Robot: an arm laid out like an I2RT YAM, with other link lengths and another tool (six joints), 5 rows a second.
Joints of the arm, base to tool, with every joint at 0 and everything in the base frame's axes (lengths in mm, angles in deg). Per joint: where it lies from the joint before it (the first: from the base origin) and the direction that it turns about. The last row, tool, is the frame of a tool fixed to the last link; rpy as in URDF.
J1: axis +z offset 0 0 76.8
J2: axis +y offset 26 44.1 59.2
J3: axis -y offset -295.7 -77.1 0
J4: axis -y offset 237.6 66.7 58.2
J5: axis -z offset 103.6 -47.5 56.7
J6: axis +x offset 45.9 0 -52.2
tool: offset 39 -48 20 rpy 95.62 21.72 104.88
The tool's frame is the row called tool.
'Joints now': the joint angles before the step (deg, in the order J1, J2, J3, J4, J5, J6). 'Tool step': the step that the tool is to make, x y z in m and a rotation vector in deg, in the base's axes. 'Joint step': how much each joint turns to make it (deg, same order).
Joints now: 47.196, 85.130, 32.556, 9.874, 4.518, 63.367
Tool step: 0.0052, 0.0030, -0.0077, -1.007, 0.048, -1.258
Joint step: -0.017, 2.934, 0.630, 1.499, 1.350, 0.376
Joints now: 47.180, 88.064, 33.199, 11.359, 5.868, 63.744
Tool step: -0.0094, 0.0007, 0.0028, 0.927, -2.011, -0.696
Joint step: 1.902, -1.832, -2.254, 2.316, 2.508, 1.118
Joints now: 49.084, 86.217, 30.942, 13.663, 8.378, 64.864
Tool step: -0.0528, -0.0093, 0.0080, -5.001, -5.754, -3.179
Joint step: 11.202, -8.229, -5.455, -4.745, 15.729, 4.282
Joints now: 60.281, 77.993, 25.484, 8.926, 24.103, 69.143
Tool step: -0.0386, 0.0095, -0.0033, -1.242, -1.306, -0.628
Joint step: 10.330, -0.833, -0.462, -4.590, 8.890, 7.563
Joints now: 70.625, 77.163, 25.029, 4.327, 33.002, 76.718
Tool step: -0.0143, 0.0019, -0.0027, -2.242, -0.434, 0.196
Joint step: 3.958, 0.751, 0.593, -3.345, 3.266, 2.624
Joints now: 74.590, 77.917, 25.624, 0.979, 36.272, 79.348
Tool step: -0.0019, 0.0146, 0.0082, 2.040, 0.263, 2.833
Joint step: 1.166, -0.130, 1.735, 0.596, -1.665, -0.958
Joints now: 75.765, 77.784, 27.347, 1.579, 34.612, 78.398
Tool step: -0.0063, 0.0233, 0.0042, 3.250, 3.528, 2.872
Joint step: 1.474, 1.714, 3.392, -0.457, -4.057, 2.071
